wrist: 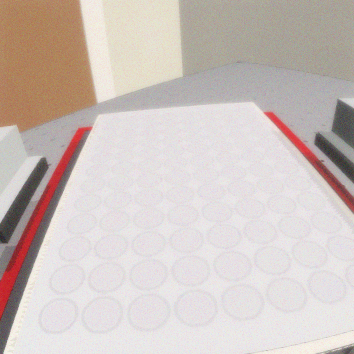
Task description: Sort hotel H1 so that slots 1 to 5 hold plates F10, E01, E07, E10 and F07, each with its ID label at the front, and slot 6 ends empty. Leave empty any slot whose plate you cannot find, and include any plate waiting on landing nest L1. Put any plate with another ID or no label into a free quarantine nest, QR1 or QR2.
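Frame: origin at the arm's base, x ahead, y left, z up, level; centimetres.
Seen in the pictures: gripper, fingertip midpoint: [182, 129].
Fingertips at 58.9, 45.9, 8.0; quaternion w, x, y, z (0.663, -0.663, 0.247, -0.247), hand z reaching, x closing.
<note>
Pixels of each thing's top centre, then the offset from my fingertips to it, as dx, dy, dz. "spot": a spot on its surface instead. Level surfaces: height alone.
- white multi-well plate at its top centre: [189, 168] -1.6, -1.8, -0.3
- nest with red edges, surface spot: [62, 166] spot: -3.6, +4.5, -1.7
- grey table top at its surface level: dz -6.7
A white multi-well plate [182, 215] with rows of round wells lies flat and fills the middle of the wrist view. It lies within a nest with red edges [62, 166] that show along its left and right sides. No ID label can be read on the plate, and no nest name shows. My gripper [182, 129] is open. Its two fingers stand on either side of the plate, with a gap between each finger and the plate's side. Hotel H1 and landing nest L1 cannot be made out in this view.
A grey table top [220, 80] with small holes stretches behind the nest. Beyond it stand a brown panel [42, 55] at the left, a cream panel [142, 45] and a grey-beige wall [270, 35] at the right.
</note>
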